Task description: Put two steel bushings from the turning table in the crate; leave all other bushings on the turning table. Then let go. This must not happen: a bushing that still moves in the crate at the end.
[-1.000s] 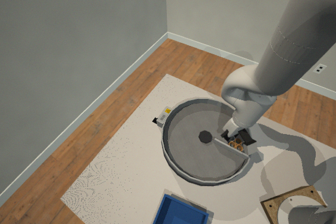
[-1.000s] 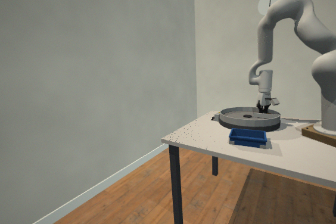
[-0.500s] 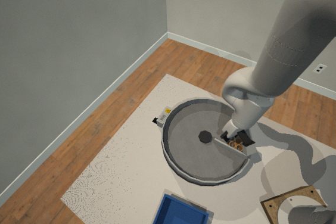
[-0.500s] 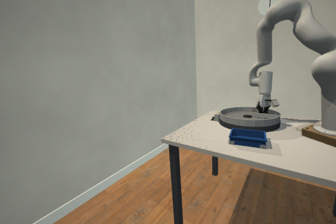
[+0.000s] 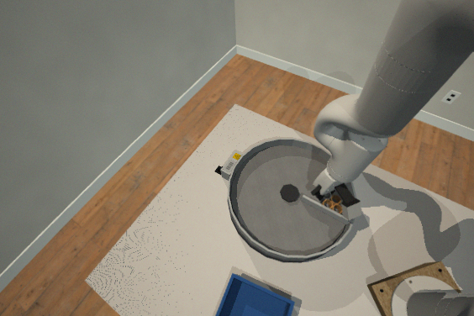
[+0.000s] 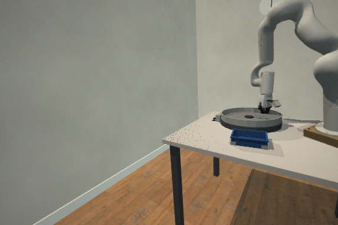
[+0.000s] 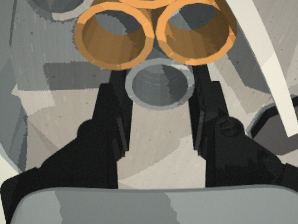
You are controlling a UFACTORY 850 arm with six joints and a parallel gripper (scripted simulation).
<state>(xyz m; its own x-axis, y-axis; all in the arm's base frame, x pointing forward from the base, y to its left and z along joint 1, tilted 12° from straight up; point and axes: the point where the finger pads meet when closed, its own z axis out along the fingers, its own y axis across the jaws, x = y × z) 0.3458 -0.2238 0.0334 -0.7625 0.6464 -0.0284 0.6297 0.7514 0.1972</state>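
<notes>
Now: hand 70 mm short of the blue crate, 420 mm to the right of it and 50 mm above it. Also, from my hand: grey turning table: 100 mm ahead, 40 mm to the left, 30 mm below.
</notes>
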